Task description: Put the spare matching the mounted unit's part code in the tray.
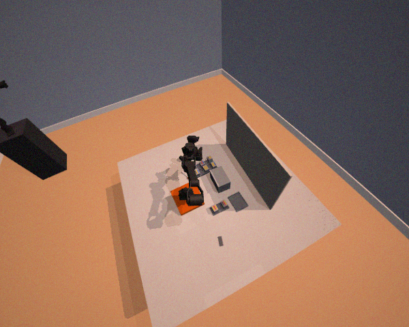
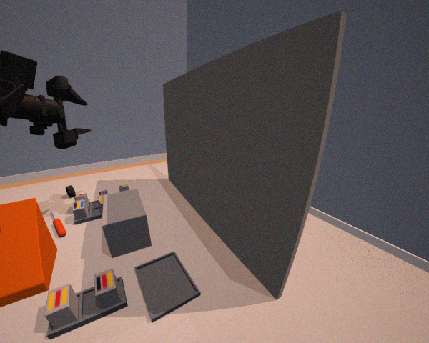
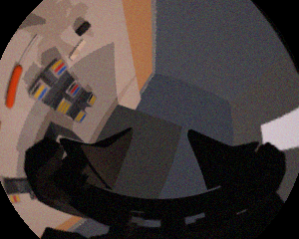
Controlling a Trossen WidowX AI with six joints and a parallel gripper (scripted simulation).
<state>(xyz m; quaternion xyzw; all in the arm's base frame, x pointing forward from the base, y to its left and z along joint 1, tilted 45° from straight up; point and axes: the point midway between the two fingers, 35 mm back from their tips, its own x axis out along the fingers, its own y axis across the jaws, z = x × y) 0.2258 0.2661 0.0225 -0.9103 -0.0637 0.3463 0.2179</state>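
Now: gripper tip 37 cm to the left of the spare, 28 cm above it and 3 cm past it. The rest, counted from my gripper tip: black roll: 30 cm below, 18 cm to the left, 13 cm behind; then tall dark panel: 27 cm ahead, 21 cm to the right, 10 cm below; then grey mounted unit: 27 cm below, 18 cm to the right, 4 cm ahead.
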